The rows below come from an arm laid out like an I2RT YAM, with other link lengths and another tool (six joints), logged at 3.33 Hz.
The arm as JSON. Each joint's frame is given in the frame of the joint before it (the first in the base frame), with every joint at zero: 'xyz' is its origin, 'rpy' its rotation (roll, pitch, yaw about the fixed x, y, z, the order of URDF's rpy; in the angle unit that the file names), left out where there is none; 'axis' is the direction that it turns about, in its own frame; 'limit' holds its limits. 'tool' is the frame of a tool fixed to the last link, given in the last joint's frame.
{
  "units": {
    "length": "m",
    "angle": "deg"
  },
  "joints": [
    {
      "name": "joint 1",
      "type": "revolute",
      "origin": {
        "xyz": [
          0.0,
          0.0,
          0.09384
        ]
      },
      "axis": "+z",
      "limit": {
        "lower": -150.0,
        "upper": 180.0
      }
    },
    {
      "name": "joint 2",
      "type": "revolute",
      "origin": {
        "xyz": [
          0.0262,
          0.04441,
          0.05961
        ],
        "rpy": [
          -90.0,
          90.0,
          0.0
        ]
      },
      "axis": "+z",
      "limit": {
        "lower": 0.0,
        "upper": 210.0
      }
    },
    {
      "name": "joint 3",
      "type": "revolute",
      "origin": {
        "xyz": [
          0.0,
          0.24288,
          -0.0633
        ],
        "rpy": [
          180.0,
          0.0,
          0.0
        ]
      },
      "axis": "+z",
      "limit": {
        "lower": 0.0,
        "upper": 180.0
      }
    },
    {
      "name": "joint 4",
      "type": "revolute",
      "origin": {
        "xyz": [
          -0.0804,
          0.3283,
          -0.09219
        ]
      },
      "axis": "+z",
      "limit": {
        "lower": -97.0,
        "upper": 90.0
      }
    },
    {
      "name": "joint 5",
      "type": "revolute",
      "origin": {
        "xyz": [
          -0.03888,
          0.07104,
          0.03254
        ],
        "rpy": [
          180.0,
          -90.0,
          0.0
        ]
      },
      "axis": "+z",
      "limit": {
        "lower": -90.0,
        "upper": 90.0
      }
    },
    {
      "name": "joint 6",
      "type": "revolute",
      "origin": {
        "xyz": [
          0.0,
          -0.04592,
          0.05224
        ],
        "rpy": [
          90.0,
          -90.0,
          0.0
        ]
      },
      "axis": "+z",
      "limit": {
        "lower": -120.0,
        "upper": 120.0
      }
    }
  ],
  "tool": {
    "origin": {
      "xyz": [
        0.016,
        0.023,
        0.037
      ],
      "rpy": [
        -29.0,
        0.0,
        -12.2
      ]
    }
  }
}
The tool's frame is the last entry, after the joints.
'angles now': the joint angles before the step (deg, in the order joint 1, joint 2, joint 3, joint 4, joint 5, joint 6). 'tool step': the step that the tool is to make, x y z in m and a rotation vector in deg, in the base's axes. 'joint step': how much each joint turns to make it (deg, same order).
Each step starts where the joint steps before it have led.
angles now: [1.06, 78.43, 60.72, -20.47, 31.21, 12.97]
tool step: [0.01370, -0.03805, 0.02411, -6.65, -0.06, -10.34]
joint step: [-3.18, 3.65, 6.62, -2.22, 9.73, -1.06]
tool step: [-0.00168, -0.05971, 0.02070, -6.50, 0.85, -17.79]
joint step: [-5.54, 3.93, 6.79, -6.08, 13.64, 3.92]
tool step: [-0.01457, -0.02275, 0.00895, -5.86, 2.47, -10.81]
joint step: [-1.67, 1.20, 2.38, -5.75, 10.89, 3.44]
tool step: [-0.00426, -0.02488, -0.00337, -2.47, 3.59, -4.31]
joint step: [-2.92, 1.38, 0.51, 0.62, 3.18, -3.05]
